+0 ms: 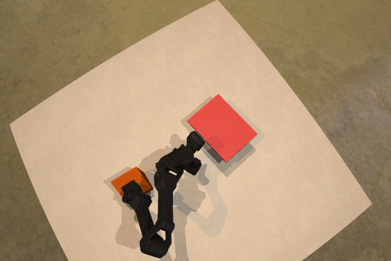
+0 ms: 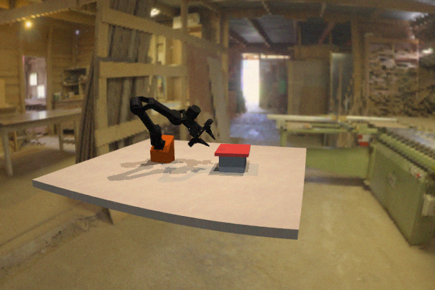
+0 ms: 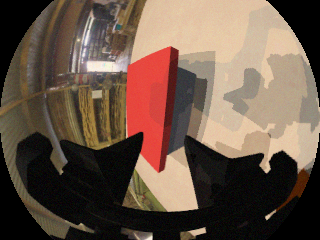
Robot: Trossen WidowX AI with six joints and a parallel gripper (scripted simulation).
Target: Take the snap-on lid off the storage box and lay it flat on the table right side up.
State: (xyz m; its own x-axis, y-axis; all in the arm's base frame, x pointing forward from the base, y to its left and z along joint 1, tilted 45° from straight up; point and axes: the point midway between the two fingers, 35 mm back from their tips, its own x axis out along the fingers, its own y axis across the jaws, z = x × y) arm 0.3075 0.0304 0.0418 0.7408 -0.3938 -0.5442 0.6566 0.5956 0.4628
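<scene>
The red lid lies 120 mm ahead of my gripper tip, 30 mm below it and 20 mm to the left of it. From my gripper tip the other things lie so: storage box: 120 mm ahead, 80 mm below, 20 mm to the left.
</scene>
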